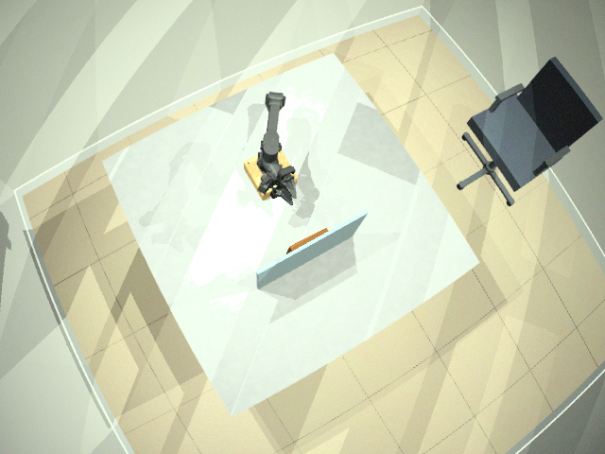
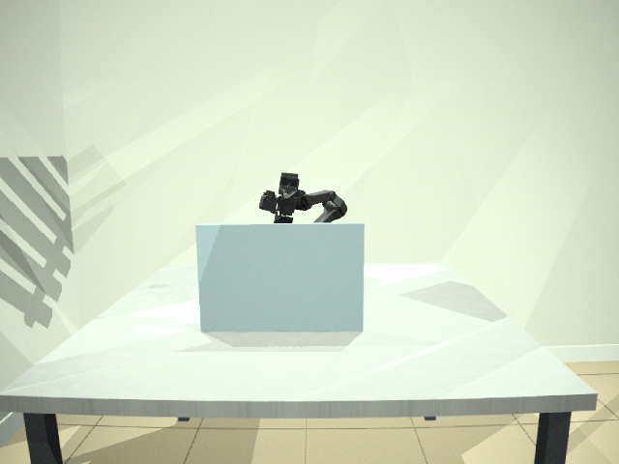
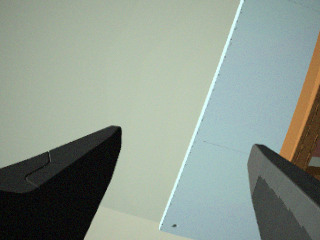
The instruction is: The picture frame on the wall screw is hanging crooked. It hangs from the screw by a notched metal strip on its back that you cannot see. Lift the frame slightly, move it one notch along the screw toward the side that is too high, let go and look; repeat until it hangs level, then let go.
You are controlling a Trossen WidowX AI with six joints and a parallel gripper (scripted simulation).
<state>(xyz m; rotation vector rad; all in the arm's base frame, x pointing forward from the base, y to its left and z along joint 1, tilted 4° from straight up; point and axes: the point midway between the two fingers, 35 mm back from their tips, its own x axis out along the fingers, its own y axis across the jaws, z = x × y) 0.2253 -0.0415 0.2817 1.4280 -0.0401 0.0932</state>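
My gripper tip is now 140 mm short of the picture frame and 170 mm above it. Round my gripper tip: wall panel (150 mm ahead, 180 mm below).
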